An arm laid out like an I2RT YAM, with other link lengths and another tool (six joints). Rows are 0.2 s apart.
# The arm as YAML. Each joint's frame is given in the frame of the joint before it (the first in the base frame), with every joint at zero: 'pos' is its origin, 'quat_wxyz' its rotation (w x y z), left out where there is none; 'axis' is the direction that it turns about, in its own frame. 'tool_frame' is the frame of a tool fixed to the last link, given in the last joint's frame.
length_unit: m
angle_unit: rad
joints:
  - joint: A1
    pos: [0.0, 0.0, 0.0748]
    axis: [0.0, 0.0, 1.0]
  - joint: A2
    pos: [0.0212, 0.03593, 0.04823]
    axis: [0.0, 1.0, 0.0]
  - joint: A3
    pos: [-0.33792, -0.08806, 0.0]
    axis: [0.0, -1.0, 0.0]
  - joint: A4
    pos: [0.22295, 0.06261, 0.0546]
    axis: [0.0, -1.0, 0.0]
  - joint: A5
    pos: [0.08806, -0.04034, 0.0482]
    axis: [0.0, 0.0, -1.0]
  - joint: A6
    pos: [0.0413, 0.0, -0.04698]
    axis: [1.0, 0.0, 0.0]
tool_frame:
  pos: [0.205, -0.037, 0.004]
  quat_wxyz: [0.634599, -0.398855, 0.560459, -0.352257]
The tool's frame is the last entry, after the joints.
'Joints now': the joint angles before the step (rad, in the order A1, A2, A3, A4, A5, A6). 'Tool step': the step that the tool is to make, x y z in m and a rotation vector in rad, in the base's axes. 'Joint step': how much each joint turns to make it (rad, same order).
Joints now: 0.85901, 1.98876, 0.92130, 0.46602, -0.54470, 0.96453
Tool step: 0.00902, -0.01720, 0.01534, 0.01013, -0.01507, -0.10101
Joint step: 0.00076, -0.07089, -0.06829, 0.04321, 0.08786, 0.05884
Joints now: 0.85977, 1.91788, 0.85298, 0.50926, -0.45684, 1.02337
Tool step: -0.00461, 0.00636, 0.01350, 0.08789, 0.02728, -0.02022
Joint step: 0.00152, 0.00093, -0.06187, 0.15130, -0.01923, 0.08805
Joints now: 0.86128, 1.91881, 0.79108, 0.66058, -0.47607, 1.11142
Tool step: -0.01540, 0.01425, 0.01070, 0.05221, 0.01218, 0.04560
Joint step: 0.01909, 0.00773, -0.01023, 0.06493, -0.04238, 0.03118
